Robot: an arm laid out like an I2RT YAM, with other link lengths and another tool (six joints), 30 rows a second.
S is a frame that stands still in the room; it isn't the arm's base.
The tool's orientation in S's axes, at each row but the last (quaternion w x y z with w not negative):
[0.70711 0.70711 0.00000 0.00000]
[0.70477 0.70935 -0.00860 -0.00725]
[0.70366 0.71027 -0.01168 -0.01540]
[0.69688 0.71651 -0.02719 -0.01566]
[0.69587 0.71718 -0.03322 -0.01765]
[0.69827 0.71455 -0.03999 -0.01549]
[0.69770 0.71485 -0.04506 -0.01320]
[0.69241 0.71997 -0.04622 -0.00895]
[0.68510 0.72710 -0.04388 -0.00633]
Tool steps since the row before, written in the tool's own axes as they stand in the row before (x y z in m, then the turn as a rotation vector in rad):
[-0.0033 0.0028 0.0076 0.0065 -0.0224 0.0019]
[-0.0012 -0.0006 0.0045 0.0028 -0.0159 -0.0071]
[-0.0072 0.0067 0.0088 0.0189 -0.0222 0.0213]
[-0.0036 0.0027 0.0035 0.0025 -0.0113 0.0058]
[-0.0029 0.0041 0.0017 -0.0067 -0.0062 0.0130]
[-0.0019 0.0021 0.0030 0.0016 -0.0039 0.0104]
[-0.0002 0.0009 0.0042 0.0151 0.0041 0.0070]
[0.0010 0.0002 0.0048 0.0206 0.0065 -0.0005]
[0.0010 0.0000 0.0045 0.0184 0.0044 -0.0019]
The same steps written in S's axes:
[-0.0033 -0.0076 0.0028 0.0065 -0.0019 -0.0224]
[-0.0013 -0.0045 -0.0006 0.0030 0.0071 -0.0158]
[-0.0075 -0.0086 0.0067 0.0180 -0.0218 -0.0225]
[-0.0039 -0.0033 0.0025 0.0023 -0.0056 -0.0114]
[-0.0031 -0.0016 0.0040 -0.0075 -0.0123 -0.0067]
[-0.0022 -0.0029 0.0020 0.0009 -0.0104 -0.0041]
[-0.0006 -0.0042 0.0008 0.0143 -0.0083 0.0046]
[0.0006 -0.0049 0.0001 0.0202 -0.0014 0.0076]
[0.0007 -0.0046 -0.0002 0.0182 0.0003 0.0054]

